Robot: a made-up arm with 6 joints.
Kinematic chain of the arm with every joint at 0, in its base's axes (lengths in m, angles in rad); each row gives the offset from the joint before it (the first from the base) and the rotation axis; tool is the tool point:
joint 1: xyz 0 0 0.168 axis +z
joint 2: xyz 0 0.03 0 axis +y
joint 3: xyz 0 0 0.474 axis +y
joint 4: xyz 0 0 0.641 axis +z
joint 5: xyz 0 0 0 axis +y
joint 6: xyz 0 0 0.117 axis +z
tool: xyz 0 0 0
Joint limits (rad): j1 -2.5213..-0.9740 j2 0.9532..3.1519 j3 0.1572..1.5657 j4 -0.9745..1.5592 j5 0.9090..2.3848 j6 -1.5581..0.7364
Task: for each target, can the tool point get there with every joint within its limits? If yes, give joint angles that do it. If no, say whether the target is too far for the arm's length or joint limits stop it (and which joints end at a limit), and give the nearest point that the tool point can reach.
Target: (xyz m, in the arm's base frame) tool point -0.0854 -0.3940 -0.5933
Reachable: yes | joints -2.1120 1.9454 1.2401 1.2459 2.0228 -1.3788
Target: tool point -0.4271 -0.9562 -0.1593
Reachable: yes | joints -1.9583 1.5537 0.4007 -0.5855 1.4364 -0.0250
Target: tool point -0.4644 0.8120 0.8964
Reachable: no: joint limits stop it (at a limit: joint 2, joint 3) | nearest point -0.3346 0.5850 -0.1889 | short by 1.116 m
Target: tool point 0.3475 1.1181 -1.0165
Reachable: no: too far | nearest point 0.1848 0.5944 -0.6823 | short by 0.642 m
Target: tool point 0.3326 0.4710 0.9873
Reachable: no: joint limits stop it (at a limit: joint 2, joint 3) | nearest point 0.3693 0.5230 -0.1858 | short by 1.175 m
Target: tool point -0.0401 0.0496 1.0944
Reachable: no: joint limits stop it (at a limit: joint 1, joint 2, joint 3, joint 4, joint 5) | nearest point -0.6559 -0.6041 0.6887 | short by 0.986 m
